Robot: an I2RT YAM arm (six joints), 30 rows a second.
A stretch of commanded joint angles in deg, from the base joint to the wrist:
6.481, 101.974, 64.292, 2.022, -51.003, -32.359
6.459, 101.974, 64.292, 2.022, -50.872, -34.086
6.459, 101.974, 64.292, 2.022, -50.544, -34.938
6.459, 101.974, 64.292, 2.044, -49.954, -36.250
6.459, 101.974, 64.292, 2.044, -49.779, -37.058
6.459, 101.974, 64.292, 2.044, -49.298, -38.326
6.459, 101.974, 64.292, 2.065, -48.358, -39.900
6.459, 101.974, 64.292, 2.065, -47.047, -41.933
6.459, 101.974, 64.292, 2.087, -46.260, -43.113
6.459, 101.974, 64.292, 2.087, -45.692, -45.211
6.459, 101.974, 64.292, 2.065, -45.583, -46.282
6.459, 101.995, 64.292, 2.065, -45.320, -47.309
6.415, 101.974, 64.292, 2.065, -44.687, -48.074
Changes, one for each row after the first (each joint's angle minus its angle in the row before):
-0.022, 0.000, 0.000, 0.000, 0.131, -1.727
0.000, 0.000, 0.000, 0.000, 0.328, -0.852
0.000, 0.000, 0.000, 0.022, 0.590, -1.312
0.000, 0.000, 0.000, 0.000, 0.175, -0.808
0.000, 0.000, 0.000, 0.000, 0.481, -1.268
0.000, 0.000, 0.000, 0.021, 0.940, -1.574
0.000, 0.000, 0.000, 0.000, 1.311, -2.033
0.000, 0.000, 0.000, 0.022, 0.787, -1.180
0.000, 0.000, 0.000, 0.000, 0.568, -2.098
0.000, 0.000, 0.000, -0.022, 0.109, -1.071
0.000, 0.021, 0.000, 0.000, 0.263, -1.027
-0.044, -0.021, 0.000, 0.000, 0.633, -0.765

